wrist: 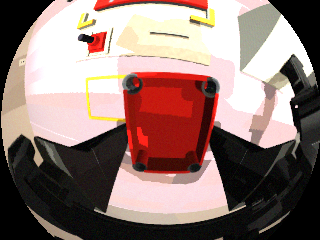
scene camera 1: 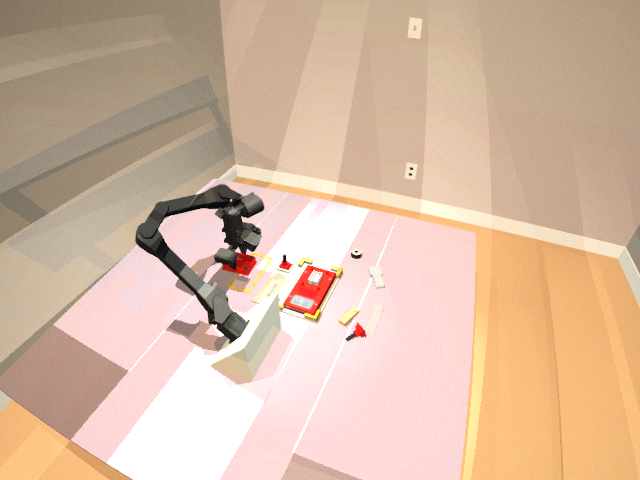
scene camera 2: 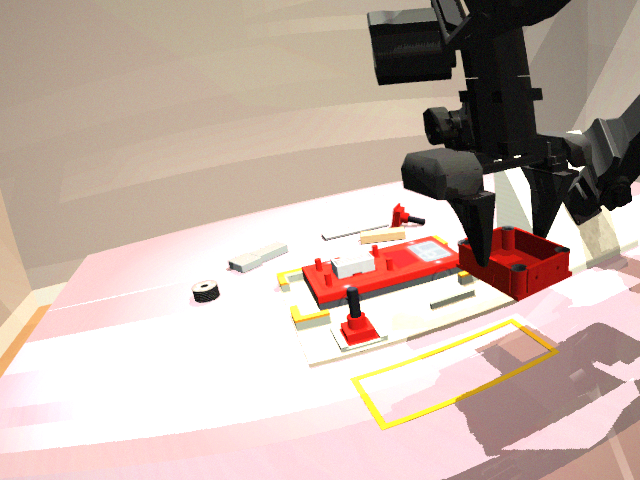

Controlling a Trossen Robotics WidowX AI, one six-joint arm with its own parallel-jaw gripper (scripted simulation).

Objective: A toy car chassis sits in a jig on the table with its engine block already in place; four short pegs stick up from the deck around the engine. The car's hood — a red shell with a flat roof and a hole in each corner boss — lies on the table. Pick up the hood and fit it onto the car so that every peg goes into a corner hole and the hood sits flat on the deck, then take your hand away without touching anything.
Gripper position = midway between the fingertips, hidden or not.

Observation:
The gripper (scene camera 2: 512, 254) holds a red hood (scene camera 2: 521, 264). Also in view: an engine block (scene camera 2: 344, 266).
The red hood also shows in the wrist view (wrist: 169, 116). The gripper shows as well in the wrist view (wrist: 169, 129) and in scene camera 1 (scene camera 1: 239, 262). The wrist view misses the engine block: it is out of frame.

